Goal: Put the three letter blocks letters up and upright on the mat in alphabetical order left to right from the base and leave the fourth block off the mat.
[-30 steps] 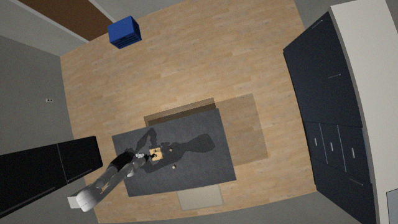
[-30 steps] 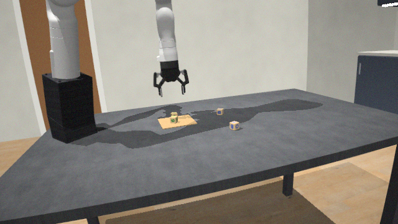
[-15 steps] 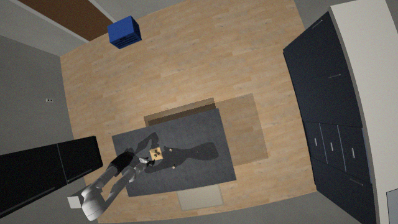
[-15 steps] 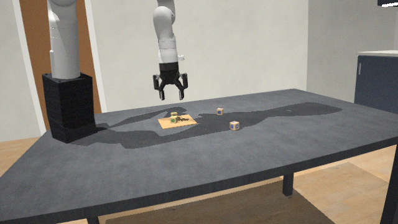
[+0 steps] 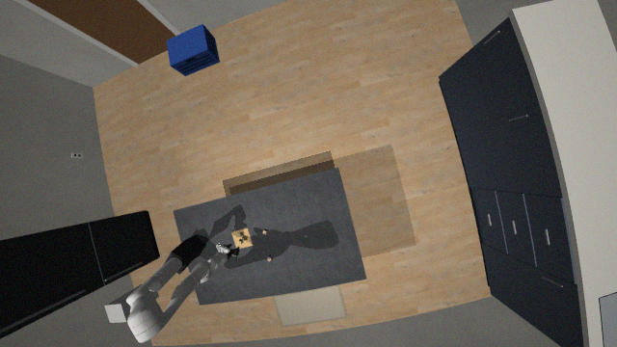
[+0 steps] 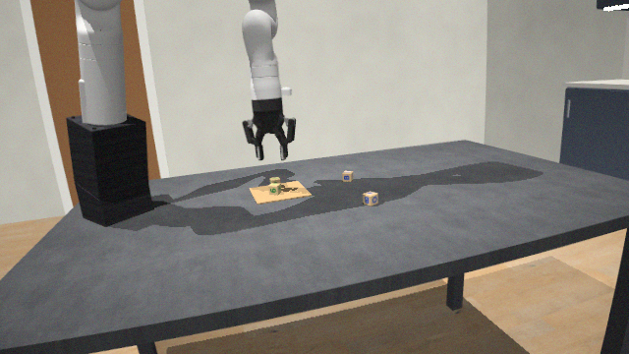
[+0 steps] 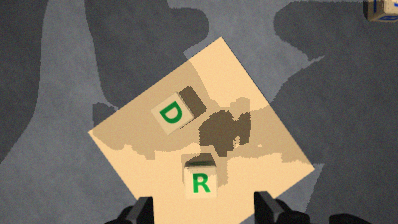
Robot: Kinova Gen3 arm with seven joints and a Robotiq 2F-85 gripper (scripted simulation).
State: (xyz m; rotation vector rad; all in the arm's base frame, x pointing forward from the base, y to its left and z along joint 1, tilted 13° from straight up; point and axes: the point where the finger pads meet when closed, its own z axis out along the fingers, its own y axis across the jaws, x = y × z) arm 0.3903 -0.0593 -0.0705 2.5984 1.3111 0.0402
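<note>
Right now the mat is 10 mm ahead of my hand, 20 mm to the left of it and 110 mm below it. From my hand the other things lie so: green-marked block (20 mm ahead, 60 mm to the left, 90 mm below).
</note>
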